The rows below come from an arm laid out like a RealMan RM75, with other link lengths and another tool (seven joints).
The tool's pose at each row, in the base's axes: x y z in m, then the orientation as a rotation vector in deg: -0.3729, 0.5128, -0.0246, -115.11, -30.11, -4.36; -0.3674, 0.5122, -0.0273, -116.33, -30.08, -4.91; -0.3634, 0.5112, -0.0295, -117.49, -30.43, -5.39; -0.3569, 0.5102, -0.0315, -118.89, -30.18, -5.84; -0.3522, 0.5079, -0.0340, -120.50, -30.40, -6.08; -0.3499, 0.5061, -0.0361, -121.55, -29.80, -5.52
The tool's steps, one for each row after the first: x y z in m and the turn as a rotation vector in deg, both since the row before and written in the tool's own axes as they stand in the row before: 0.0040, 0.0047, -0.0001, -1.28, 0.18, -0.02; 0.0027, 0.0038, -0.0004, -1.25, -0.03, -0.26; 0.0050, 0.0047, -0.0008, -1.41, 0.17, 0.21; 0.0028, 0.0049, -0.0012, -1.62, -0.22, -0.01; 0.0009, 0.0034, -0.0006, -0.83, -0.33, 0.79
